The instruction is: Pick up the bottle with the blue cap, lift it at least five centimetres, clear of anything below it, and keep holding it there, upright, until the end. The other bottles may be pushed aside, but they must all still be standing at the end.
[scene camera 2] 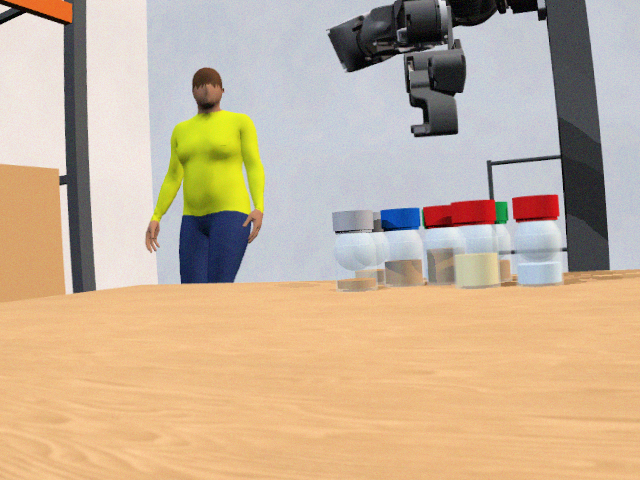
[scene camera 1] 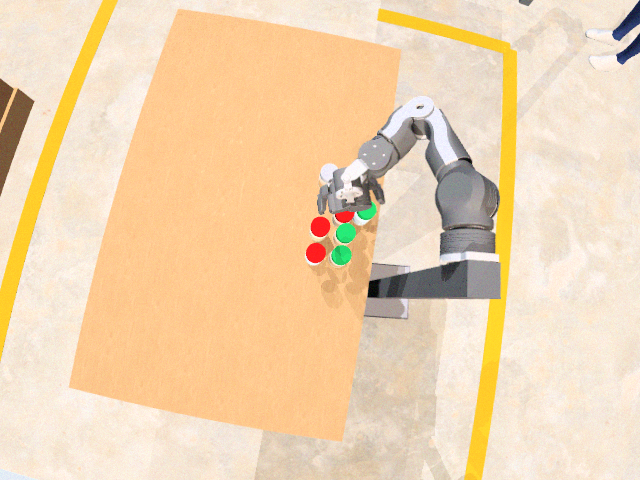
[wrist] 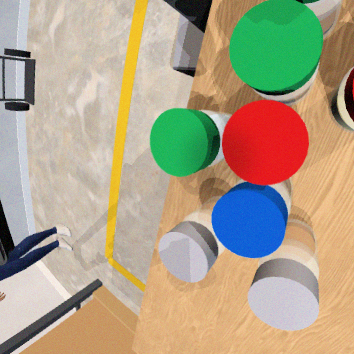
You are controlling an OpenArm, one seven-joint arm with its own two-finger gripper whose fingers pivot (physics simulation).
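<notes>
The bottle with the blue cap (scene camera 2: 400, 219) (wrist: 250, 220) stands upright on the table; the gripper hides it in scene camera 1. My gripper (scene camera 1: 351, 203) (scene camera 2: 435, 130) is open and empty, high above the bottles; its fingers do not show in the wrist view. A red-capped bottle (scene camera 1: 344, 215) (wrist: 265, 142) stands close beside the blue one. A grey-capped bottle (scene camera 1: 328, 172) (scene camera 2: 352, 221) (wrist: 283, 295) and a second grey-capped bottle (wrist: 187, 250) stand on its other side. A green-capped bottle (scene camera 1: 366, 210) (wrist: 182, 142) stands near the table edge.
Further along the table (scene camera 1: 206, 258) stand two red-capped bottles (scene camera 1: 320, 226) (scene camera 1: 315, 253) and two green-capped bottles (scene camera 1: 345, 233) (scene camera 1: 341, 255), all upright. The arm's dark mount (scene camera 1: 434, 281) is beside the table edge. A person (scene camera 2: 214, 165) stands in the background.
</notes>
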